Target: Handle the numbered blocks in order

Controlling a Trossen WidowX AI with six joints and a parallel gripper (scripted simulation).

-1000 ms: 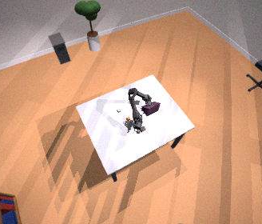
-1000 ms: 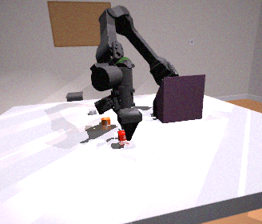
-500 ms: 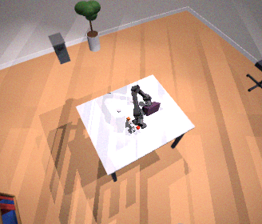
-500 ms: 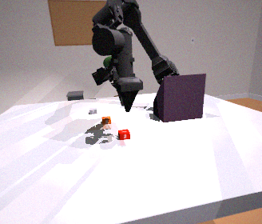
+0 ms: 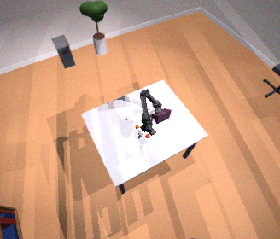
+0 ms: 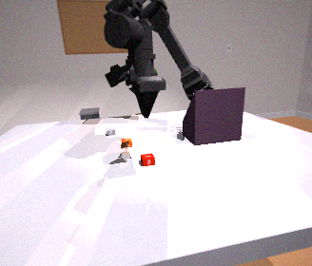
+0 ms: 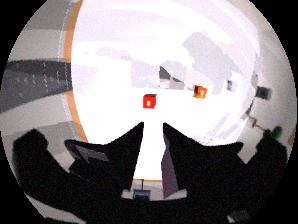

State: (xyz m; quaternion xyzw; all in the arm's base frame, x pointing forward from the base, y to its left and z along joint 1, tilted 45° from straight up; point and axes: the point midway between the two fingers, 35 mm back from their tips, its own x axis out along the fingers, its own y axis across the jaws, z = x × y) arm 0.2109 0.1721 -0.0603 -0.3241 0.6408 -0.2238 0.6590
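The grey block lies 280 mm to the right of my gripper tip, 110 mm below it and 110 mm ahead of it. Round my gripper tip: red block: 110 mm below, 10 mm to the left; then orange block: 140 mm to the right, 110 mm below, 60 mm ahead.
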